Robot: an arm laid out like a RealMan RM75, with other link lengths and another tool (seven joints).
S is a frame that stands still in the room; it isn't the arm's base.
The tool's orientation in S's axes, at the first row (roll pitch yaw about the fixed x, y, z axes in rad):
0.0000, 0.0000, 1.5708
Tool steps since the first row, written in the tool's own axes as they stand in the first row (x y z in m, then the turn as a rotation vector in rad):
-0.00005, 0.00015, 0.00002, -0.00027, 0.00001, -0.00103
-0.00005, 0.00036, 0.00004, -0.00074, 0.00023, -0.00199
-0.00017, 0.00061, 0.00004, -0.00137, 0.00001, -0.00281
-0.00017, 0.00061, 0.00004, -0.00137, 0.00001, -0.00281
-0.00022, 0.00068, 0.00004, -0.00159, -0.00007, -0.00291
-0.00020, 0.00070, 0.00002, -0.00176, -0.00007, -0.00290
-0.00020, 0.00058, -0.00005, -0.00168, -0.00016, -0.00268
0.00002, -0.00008, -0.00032, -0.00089, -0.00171, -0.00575
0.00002, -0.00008, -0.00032, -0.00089, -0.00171, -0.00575
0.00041, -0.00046, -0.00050, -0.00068, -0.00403, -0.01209
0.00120, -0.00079, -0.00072, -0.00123, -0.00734, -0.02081
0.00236, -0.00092, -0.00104, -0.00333, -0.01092, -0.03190
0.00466, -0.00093, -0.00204, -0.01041, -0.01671, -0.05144
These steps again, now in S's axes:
-0.00015, -0.00005, 0.00002, -0.00001, -0.00027, -0.00103
-0.00036, -0.00005, 0.00004, -0.00023, -0.00074, -0.00199
-0.00061, -0.00017, 0.00004, -0.00001, -0.00137, -0.00281
-0.00061, -0.00017, 0.00004, -0.00001, -0.00137, -0.00281
-0.00068, -0.00022, 0.00004, 0.00007, -0.00159, -0.00291
-0.00070, -0.00020, 0.00002, 0.00007, -0.00176, -0.00290
-0.00058, -0.00020, -0.00005, 0.00016, -0.00168, -0.00268
0.00008, 0.00002, -0.00032, 0.00171, -0.00089, -0.00575
0.00008, 0.00002, -0.00032, 0.00171, -0.00089, -0.00575
0.00046, 0.00041, -0.00050, 0.00403, -0.00068, -0.01209
0.00079, 0.00120, -0.00072, 0.00734, -0.00123, -0.02081
0.00092, 0.00236, -0.00104, 0.01092, -0.00333, -0.03190
0.00093, 0.00466, -0.00204, 0.01671, -0.01041, -0.05144

